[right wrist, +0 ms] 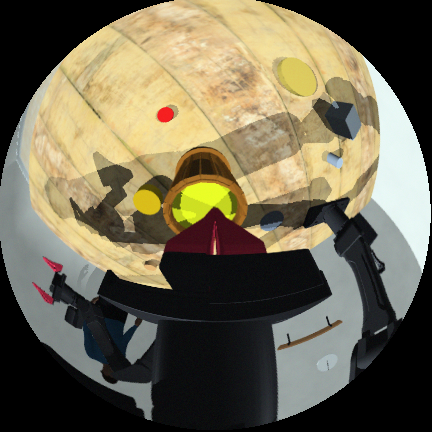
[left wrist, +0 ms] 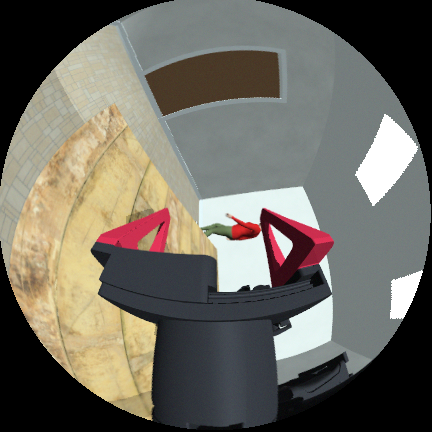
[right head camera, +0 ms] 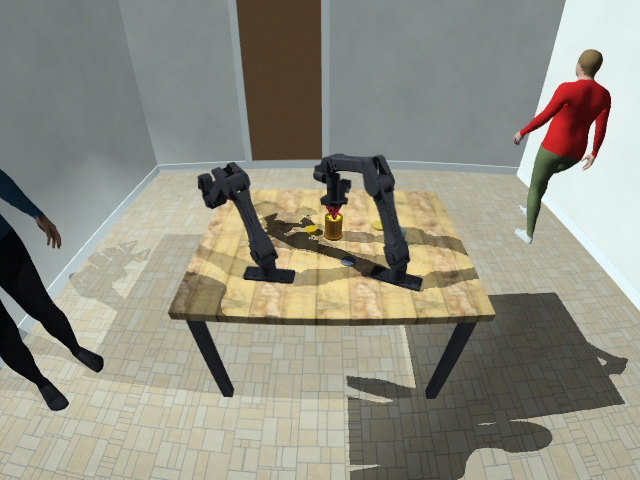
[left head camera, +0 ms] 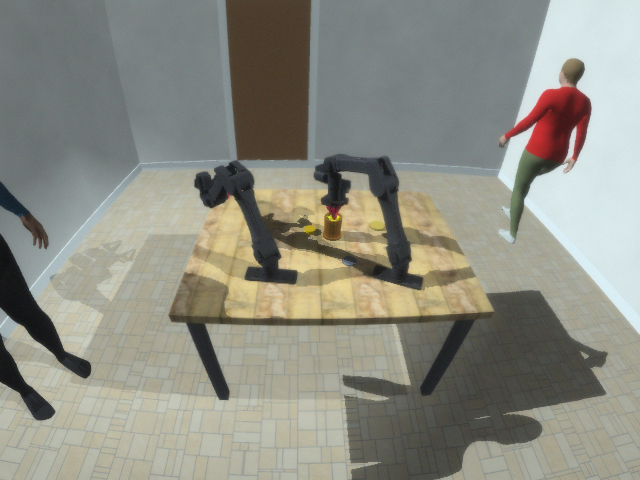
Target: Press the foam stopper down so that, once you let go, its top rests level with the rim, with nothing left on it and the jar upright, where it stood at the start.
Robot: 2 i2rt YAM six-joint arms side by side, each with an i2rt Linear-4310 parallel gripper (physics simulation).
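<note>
A brown, slatted jar point(left head camera: 332, 230) point(right head camera: 333, 230) point(right wrist: 201, 162) stands upright near the middle of the table. The yellow-green foam stopper point(left head camera: 328, 218) point(right wrist: 200, 197) sits in its mouth, with a faceted, unevenly shaded top that looks dented; in the right wrist view the jar's rim shows around it. My right gripper point(left head camera: 333, 217) point(right head camera: 333, 217) point(right wrist: 214, 212) is shut and empty, pointing down with its tips at the stopper's top; they hide part of it. My left gripper point(left wrist: 214, 212) point(right wrist: 37, 268) is open and empty, raised at the left, away from the jar.
A yellow disc point(left head camera: 309, 229) point(right head camera: 311, 229) point(right wrist: 147, 202) lies left of the jar. A larger pale disc point(left head camera: 376, 225) point(right wrist: 297, 76), a red disc point(right wrist: 165, 114), a dark block point(right wrist: 342, 120), a small cylinder point(right wrist: 335, 160) and a blue-grey disc point(left head camera: 349, 261) point(right wrist: 271, 220) also lie on the table.
</note>
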